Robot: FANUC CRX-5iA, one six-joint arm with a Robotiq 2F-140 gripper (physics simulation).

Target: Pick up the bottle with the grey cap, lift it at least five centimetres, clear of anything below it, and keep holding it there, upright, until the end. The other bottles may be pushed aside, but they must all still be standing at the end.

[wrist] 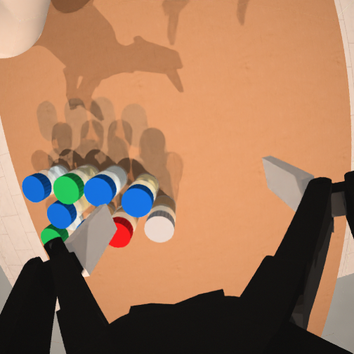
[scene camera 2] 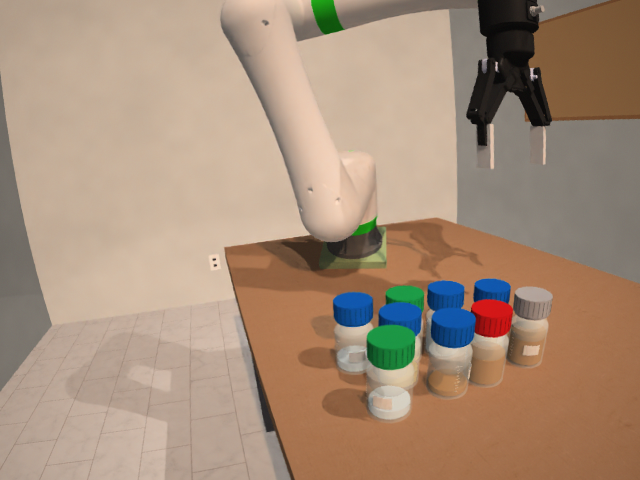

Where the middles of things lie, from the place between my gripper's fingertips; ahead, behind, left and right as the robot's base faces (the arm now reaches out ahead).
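The red-capped bottle (scene camera 2: 490,344) is what I'm measuring from here, and my gripper is 15 cm to the left of it, 12 cm short of it and 22 cm above it.
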